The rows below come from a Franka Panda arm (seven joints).
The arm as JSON. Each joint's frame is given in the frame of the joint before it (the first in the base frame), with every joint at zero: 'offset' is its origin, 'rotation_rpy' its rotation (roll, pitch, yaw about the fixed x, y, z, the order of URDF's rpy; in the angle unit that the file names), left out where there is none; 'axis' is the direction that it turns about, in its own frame. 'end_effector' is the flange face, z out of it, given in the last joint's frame.
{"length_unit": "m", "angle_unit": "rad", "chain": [
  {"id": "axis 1", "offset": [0.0, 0.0, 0.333], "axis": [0.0, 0.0, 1.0]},
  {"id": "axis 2", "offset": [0.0, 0.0, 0.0], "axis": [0.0, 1.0, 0.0]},
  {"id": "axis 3", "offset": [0.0, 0.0, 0.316], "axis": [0.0, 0.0, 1.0]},
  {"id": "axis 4", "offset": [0.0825, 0.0, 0.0], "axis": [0.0, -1.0, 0.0]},
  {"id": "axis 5", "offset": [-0.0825, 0.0, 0.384], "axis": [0.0, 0.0, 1.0]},
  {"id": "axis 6", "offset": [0.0, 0.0, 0.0], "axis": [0.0, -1.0, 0.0]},
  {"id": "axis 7", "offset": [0.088, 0.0, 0.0], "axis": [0.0, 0.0, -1.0]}
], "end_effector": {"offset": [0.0, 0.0, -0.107], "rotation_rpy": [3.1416, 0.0, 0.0]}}
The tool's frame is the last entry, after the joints.
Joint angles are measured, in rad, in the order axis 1, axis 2, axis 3, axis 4, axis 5, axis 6, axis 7. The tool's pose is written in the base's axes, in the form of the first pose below.
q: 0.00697 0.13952 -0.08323 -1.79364 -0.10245 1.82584 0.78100
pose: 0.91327 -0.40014 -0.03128 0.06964 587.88 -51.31 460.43
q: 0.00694 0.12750 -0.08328 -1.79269 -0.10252 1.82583 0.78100
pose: 0.91344 -0.40060 -0.02535 0.06708 586.46 -51.38 467.93
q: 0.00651 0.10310 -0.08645 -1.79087 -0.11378 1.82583 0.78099
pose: 0.91334 -0.40148 -0.01157 0.06699 583.05 -54.37 483.17
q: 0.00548 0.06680 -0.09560 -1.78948 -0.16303 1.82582 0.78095
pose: 0.91249 -0.40059 0.01345 0.08193 576.62 -64.14 505.47
